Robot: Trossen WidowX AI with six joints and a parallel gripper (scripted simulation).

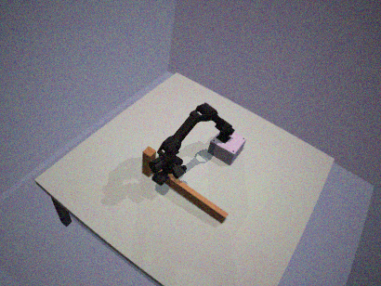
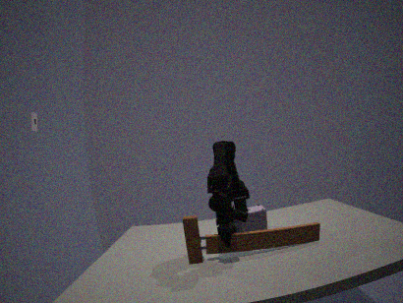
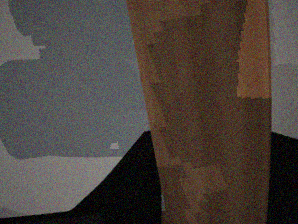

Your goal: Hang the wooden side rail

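My gripper tip is 1 cm short of the headboard post, 12 cm to the left of it and 4 cm below it.
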